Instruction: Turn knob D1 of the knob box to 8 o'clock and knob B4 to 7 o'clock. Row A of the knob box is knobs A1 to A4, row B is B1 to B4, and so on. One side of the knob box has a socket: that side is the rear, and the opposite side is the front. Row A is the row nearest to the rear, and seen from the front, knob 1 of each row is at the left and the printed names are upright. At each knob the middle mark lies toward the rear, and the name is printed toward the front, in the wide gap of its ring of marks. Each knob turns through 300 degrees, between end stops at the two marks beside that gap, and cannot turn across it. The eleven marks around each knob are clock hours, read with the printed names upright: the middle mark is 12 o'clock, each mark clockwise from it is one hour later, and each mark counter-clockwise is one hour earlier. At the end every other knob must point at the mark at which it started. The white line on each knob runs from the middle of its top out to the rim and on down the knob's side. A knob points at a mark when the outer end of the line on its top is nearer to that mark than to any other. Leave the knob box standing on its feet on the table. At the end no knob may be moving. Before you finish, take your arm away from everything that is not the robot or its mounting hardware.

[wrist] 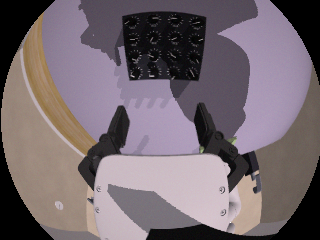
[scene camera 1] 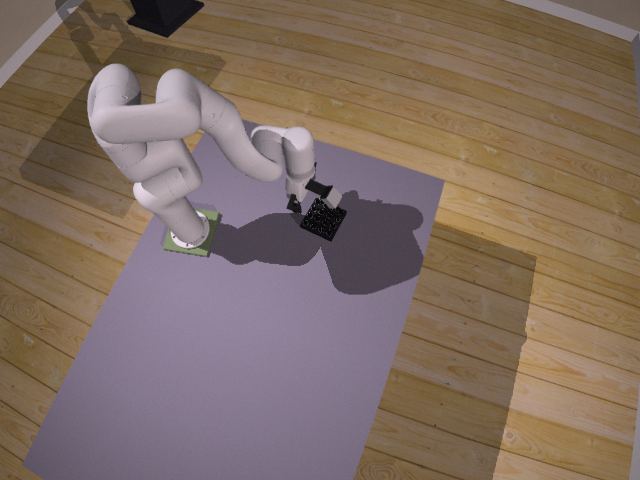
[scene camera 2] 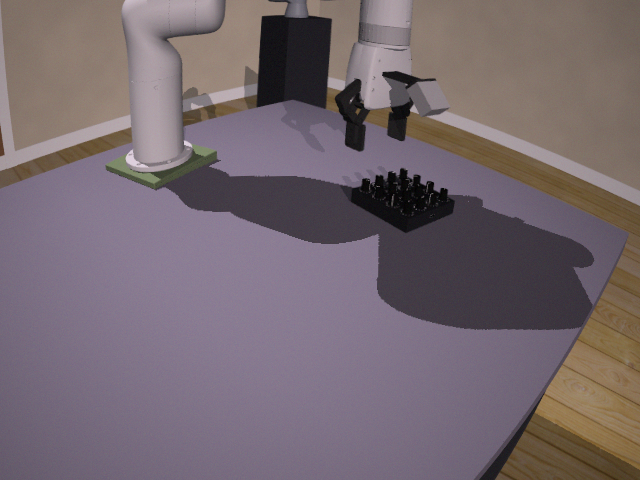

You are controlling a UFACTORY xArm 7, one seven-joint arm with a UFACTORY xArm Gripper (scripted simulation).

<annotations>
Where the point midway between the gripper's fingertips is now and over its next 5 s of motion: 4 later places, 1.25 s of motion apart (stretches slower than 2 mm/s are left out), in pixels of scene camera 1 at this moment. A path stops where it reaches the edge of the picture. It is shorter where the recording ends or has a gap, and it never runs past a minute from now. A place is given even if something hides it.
My gripper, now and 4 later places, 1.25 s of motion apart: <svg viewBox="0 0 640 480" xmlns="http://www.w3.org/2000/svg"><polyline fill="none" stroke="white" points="303,198 314,210 321,220 321,225 321,228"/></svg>
</annotations>
